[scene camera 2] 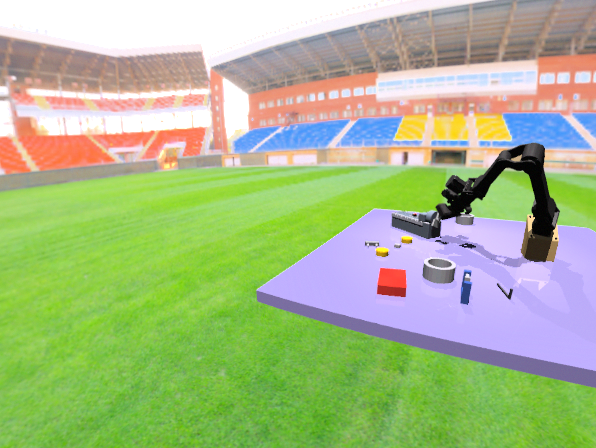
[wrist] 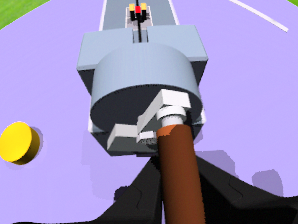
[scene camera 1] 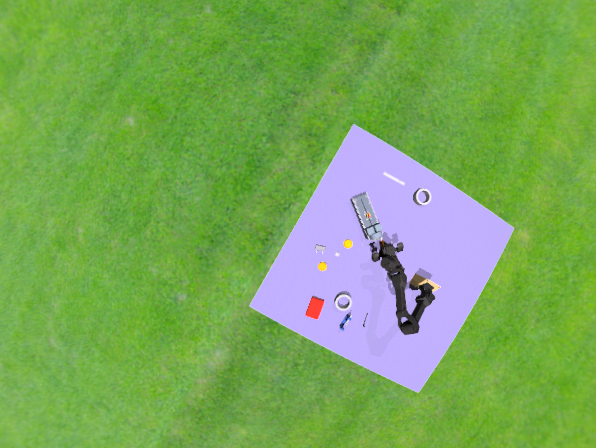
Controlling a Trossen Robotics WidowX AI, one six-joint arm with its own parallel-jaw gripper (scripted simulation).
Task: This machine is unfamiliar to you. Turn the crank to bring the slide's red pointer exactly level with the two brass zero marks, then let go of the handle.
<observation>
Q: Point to a grey slide machine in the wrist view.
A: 123, 65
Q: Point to a grey slide machine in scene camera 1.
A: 362, 205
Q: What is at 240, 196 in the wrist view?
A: My gripper.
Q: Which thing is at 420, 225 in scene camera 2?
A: A grey slide machine.
</observation>
